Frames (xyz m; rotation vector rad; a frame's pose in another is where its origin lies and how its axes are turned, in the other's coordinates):
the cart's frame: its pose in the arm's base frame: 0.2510 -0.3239 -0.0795 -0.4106 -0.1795 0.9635
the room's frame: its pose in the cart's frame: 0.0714 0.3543 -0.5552 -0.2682 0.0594 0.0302
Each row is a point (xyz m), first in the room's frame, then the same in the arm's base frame.
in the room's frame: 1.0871 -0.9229 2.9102
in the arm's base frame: 0.0198 1.5489 1.9682
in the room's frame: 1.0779 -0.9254 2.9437
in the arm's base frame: 0.0000 1.5547 1.9962
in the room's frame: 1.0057 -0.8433 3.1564
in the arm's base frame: -0.1989 1.6180 2.1129
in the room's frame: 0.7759 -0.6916 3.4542
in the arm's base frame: -0.5747 1.6154 2.2655
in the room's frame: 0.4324 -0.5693 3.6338
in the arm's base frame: -0.9378 1.4579 2.3579
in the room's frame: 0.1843 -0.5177 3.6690
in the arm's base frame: -1.1297 1.2897 2.3761
